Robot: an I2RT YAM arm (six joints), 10 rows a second.
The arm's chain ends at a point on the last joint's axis. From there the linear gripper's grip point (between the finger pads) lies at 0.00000 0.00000 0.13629 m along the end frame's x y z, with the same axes.
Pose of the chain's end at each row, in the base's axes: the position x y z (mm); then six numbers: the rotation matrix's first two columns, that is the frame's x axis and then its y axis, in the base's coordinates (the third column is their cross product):
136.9 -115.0 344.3 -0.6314 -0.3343 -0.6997 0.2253 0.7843 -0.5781
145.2 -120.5 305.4 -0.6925 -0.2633 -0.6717 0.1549 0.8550 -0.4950
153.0 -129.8 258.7 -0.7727 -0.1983 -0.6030 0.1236 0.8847 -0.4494
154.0 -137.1 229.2 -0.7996 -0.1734 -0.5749 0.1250 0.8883 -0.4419
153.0 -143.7 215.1 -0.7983 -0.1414 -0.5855 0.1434 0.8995 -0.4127
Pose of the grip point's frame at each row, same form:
238.0 -186.2 287.1 -0.6314 -0.3343 -0.6997 0.2253 0.7843 -0.5781
241.2 -181.4 230.3 -0.6925 -0.2633 -0.6717 0.1549 0.8550 -0.4950
237.9 -187.3 168.9 -0.7727 -0.1983 -0.6030 0.1236 0.8847 -0.4494
234.0 -195.1 135.3 -0.7996 -0.1734 -0.5749 0.1250 0.8883 -0.4419
232.7 -200.0 120.0 -0.7983 -0.1414 -0.5855 0.1434 0.8995 -0.4127

